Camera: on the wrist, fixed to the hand. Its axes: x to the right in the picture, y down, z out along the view.
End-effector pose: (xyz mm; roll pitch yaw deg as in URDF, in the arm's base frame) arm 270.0 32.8 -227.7 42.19 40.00 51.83
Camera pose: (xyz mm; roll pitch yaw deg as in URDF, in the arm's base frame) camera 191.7 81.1 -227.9 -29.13 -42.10 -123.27
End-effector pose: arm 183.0 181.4 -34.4 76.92 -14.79 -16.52
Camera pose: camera 186.8 262.7 8.5 -59.51 15.01 167.87
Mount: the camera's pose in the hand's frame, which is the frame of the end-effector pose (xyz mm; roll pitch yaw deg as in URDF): -7.9 63.1 -66.5 16.24 -4.07 -178.78
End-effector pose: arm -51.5 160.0 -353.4 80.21 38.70 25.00
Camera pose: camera -60.5 240.0 -308.8 -67.26 -38.07 -149.64
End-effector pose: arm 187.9 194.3 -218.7 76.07 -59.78 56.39
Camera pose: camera 97.7 202.6 -202.8 -52.50 59.71 -115.17
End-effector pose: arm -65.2 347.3 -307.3 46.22 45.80 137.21
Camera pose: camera -123.2 276.1 -302.0 -34.02 -47.60 -37.18
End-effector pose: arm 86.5 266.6 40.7 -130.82 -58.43 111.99
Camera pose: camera 171.6 300.4 31.7 140.44 59.94 -75.77
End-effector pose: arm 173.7 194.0 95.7 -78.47 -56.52 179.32
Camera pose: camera 116.0 247.2 47.7 89.46 54.34 -7.11
